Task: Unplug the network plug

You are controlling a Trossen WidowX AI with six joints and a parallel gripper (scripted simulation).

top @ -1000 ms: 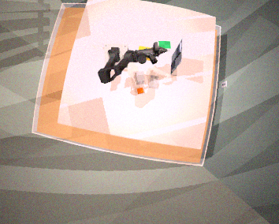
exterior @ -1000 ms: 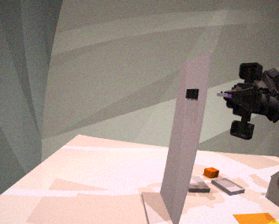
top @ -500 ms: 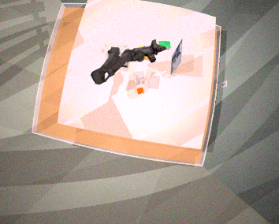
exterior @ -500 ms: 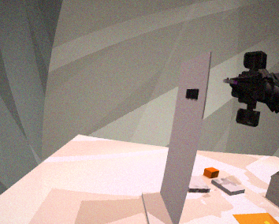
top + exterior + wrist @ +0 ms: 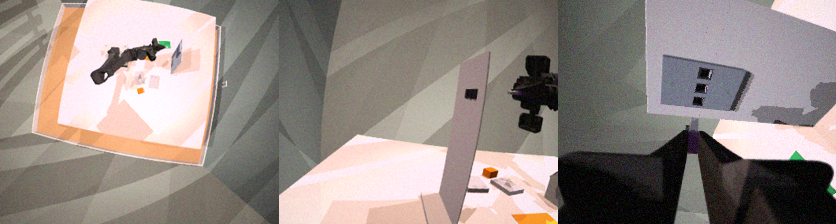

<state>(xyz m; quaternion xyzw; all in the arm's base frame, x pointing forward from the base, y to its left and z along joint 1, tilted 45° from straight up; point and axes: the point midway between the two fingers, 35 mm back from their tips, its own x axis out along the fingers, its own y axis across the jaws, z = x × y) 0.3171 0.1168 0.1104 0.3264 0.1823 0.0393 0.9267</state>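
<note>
Right now my gripper tip is 30 cm above the orange marked square, 13 cm past it and 6 cm to the right of it. The rest, counted from my gripper tip: green patch 30 cm below, 17 cm to the left, 3 cm ahead; upright panel 14 cm below, 11 cm ahead, 1 cm to the right; network plug right at my gripper tip.
</note>
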